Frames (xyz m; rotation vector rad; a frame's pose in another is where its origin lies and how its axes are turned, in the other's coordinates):
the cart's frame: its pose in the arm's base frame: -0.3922 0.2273 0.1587 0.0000 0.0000 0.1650
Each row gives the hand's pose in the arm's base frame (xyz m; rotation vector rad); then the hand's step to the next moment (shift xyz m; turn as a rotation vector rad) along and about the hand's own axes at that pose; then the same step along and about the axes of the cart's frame.
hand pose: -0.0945 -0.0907 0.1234 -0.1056 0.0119 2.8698
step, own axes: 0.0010 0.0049 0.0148 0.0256 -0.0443 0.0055
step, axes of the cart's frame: -0.0040 -0.0036 0.0147 -0.0049 0.0511 0.0037
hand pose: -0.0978 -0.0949 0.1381 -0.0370 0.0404 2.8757
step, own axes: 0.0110 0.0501 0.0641 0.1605 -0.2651 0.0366
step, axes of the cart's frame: -0.0319 -0.0387 0.0649 -0.0358 0.3089 0.0255
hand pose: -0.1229 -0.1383 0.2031 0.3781 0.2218 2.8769
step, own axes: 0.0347 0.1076 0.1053 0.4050 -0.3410 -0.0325
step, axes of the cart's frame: -0.0396 -0.0770 0.1280 -0.2449 0.4705 0.0037
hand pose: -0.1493 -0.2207 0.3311 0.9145 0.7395 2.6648
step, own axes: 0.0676 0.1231 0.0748 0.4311 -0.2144 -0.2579
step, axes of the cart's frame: -0.0203 -0.0479 0.1504 -0.4405 0.3156 -0.0689
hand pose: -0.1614 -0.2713 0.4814 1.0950 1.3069 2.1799
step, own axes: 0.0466 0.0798 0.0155 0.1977 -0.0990 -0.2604
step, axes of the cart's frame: -0.0114 0.0011 0.0930 -0.3239 0.0827 -0.0701
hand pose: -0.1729 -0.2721 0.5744 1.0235 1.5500 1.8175
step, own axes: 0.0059 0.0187 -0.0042 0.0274 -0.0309 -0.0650
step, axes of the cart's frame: -0.0055 -0.0005 0.0193 -0.0717 0.0026 -0.0280
